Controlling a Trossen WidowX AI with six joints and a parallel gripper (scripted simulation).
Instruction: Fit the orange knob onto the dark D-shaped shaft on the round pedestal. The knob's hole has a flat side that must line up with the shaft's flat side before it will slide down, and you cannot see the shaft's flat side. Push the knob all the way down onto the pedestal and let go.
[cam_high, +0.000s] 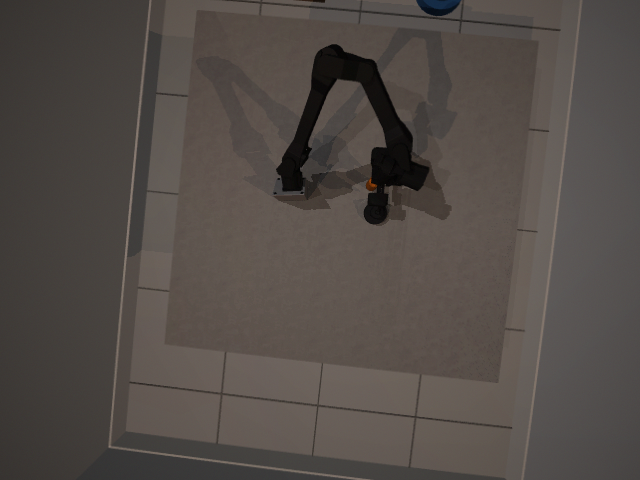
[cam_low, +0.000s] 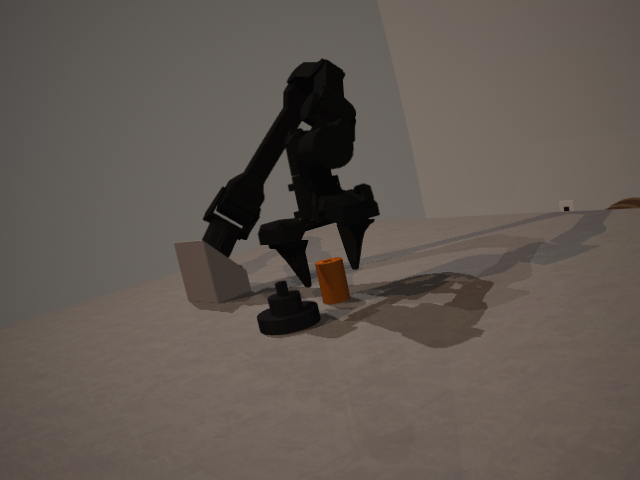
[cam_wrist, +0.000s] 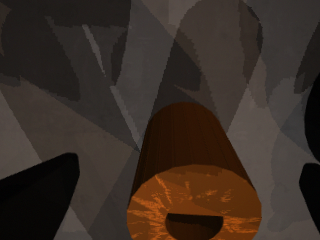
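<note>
Right now the orange knob is right at my gripper tip. Also, from my gripper tip: dark round pedestal (100 mm to the right, 10 mm ahead).
</note>
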